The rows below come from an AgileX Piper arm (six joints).
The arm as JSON. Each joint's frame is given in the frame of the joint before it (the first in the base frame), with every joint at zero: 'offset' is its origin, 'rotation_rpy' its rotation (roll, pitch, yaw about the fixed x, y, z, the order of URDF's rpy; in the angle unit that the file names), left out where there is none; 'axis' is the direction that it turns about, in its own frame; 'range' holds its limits. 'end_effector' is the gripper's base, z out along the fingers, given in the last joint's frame.
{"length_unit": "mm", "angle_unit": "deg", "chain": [
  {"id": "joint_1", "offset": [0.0, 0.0, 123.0], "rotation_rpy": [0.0, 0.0, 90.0], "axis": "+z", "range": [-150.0, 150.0]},
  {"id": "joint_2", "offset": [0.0, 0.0, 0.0], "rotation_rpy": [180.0, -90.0, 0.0], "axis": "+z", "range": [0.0, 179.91]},
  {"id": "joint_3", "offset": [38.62, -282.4, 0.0], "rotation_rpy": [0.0, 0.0, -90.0], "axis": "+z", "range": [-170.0, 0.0]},
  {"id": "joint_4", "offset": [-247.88, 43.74, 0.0], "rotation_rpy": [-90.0, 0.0, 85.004], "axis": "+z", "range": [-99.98, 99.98]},
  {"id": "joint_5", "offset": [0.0, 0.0, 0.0], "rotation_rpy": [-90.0, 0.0, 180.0], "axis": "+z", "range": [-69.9, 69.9]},
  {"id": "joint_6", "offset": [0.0, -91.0, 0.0], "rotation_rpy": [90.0, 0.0, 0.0], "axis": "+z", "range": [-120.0, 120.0]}
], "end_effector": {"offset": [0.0, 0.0, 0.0]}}
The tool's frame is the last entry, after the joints.
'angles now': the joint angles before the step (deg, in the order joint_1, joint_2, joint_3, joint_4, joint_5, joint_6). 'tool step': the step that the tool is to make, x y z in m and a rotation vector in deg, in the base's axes. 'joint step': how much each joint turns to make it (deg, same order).
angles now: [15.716, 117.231, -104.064, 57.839, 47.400, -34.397]
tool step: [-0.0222, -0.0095, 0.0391, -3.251, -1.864, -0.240]
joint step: [-0.003, -5.929, -0.005, -7.474, 2.486, 5.857]
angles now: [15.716, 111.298, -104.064, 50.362, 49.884, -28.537]
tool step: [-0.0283, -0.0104, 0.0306, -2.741, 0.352, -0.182]
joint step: [-0.003, -6.146, 1.439, -5.995, 3.796, 5.569]
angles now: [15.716, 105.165, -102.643, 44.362, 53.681, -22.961]
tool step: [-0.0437, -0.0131, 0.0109, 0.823, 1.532, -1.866]
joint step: [0.001, -9.880, 10.825, -0.044, -1.114, 1.975]
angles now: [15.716, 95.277, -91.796, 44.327, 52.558, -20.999]
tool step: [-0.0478, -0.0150, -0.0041, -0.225, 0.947, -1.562]
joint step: [0.005, -10.471, 12.815, -0.100, -2.077, 0.210]
